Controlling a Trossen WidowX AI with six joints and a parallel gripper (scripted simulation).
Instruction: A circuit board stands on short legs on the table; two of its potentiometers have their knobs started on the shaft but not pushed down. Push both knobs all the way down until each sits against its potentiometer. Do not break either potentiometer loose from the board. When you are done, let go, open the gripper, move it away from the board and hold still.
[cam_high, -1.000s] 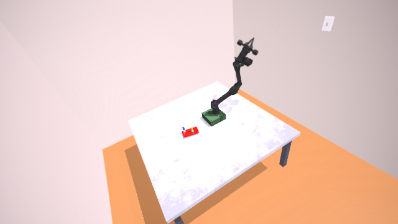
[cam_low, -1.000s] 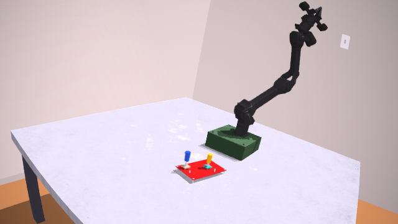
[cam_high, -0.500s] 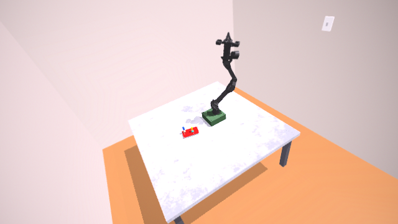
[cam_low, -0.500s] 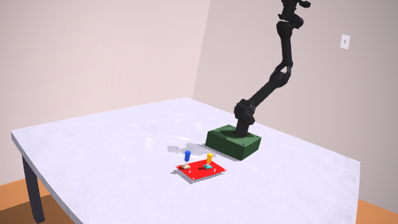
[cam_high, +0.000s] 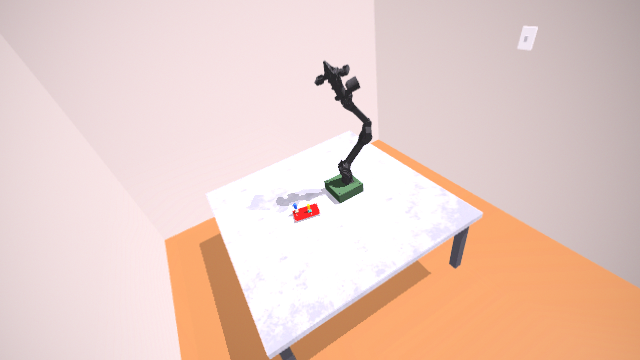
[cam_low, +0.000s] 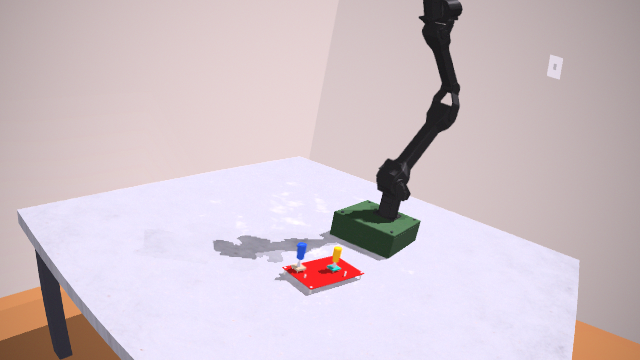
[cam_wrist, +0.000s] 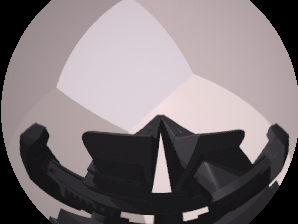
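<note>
My gripper tip is 270 mm short of the orange knob, 40 mm to the right of it and 790 mm above it. Also, from my gripper tip: blue knob (340 mm ahead, 10 mm to the right, 780 mm below).
</note>
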